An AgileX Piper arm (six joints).
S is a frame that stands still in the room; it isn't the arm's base.
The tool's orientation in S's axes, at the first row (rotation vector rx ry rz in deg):
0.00, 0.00, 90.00
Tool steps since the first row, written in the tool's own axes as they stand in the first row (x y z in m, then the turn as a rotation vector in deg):
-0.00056, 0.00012, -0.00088, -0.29, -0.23, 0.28
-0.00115, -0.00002, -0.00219, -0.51, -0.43, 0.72
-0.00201, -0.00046, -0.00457, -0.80, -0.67, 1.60
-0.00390, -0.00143, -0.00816, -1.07, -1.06, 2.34
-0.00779, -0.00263, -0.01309, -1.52, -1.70, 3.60
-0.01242, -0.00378, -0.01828, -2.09, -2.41, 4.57
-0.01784, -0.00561, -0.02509, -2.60, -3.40, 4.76
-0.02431, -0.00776, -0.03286, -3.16, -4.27, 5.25
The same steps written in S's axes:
-0.00012, -0.00056, -0.00088, 0.23, -0.29, 0.28
0.00002, -0.00115, -0.00219, 0.43, -0.51, 0.72
0.00046, -0.00201, -0.00457, 0.67, -0.80, 1.60
0.00143, -0.00390, -0.00816, 1.06, -1.07, 2.34
0.00263, -0.00779, -0.01309, 1.70, -1.52, 3.60
0.00378, -0.01242, -0.01828, 2.41, -2.09, 4.57
0.00561, -0.01784, -0.02509, 3.40, -2.60, 4.76
0.00776, -0.02431, -0.03286, 4.27, -3.16, 5.25

